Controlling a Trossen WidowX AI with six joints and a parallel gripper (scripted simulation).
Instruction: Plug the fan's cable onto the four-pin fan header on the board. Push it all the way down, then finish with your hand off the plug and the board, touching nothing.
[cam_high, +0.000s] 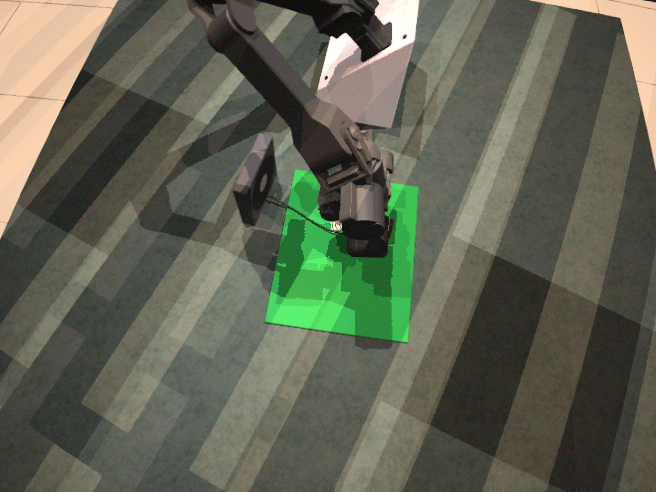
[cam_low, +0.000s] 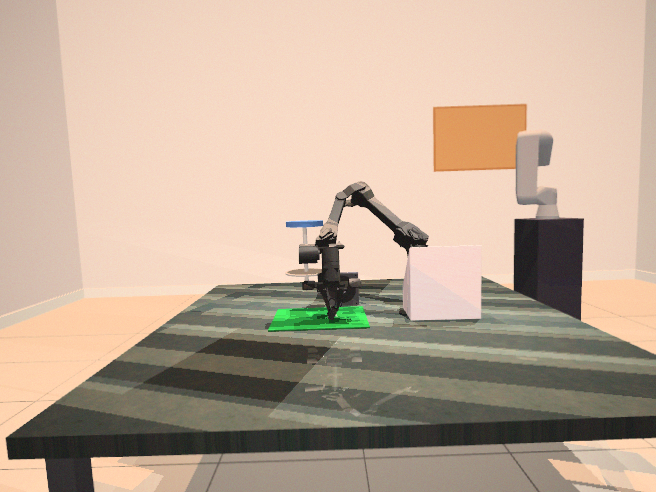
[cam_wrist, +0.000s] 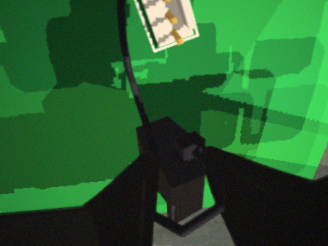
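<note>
Now: gripper tip 6 cm to the left of the four-pin header and 3 cm above it. The rest, counted from my gripper tip: dark square fan 5 cm behind, 21 cm to the right, 3 cm above; dark fan plug 1 cm to the left; green board 4 cm ahead, 5 cm to the right, 5 cm below.
</note>
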